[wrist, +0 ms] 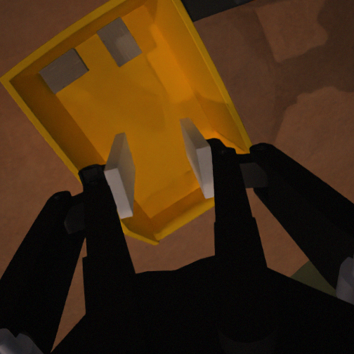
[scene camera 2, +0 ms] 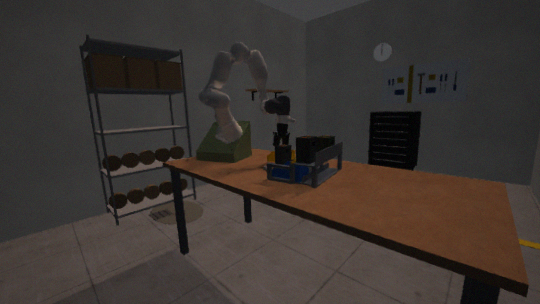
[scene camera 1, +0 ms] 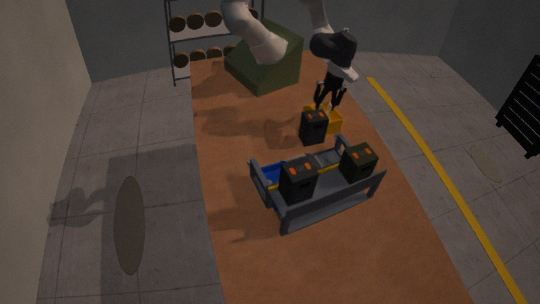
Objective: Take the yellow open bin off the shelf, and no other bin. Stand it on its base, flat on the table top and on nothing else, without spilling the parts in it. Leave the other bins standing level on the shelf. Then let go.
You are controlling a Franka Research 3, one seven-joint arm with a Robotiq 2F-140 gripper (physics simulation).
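Note:
The yellow open bin [scene camera 1: 335, 122] [scene camera 2: 271, 159] [wrist: 125, 105] appears upright on the table top [scene camera 1: 235, 165], apart from the grey shelf [scene camera 1: 340, 198] [scene camera 2: 328, 153]. Two small grey parts [wrist: 65, 70] [wrist: 120, 42] lie at its far end in the wrist view. My gripper [scene camera 1: 327, 106] [scene camera 2: 281, 143] [wrist: 156, 143] is partly open, with nothing between its pale pads. Its fingers point down over the near end of the bin; their exact height is unclear. A blue bin [scene camera 1: 272, 172] [scene camera 2: 301, 172] is in the shelf, partly hidden by its frame and a dark box.
A dark box with orange marks [scene camera 1: 313, 129] [scene camera 2: 283, 154] stands close to the yellow bin, on the shelf's side. Two more dark boxes [scene camera 1: 299, 184] [scene camera 1: 358, 164] stand at the shelf. A green sloped block [scene camera 1: 280, 70] [scene camera 2: 217, 147] is near the robot's base.

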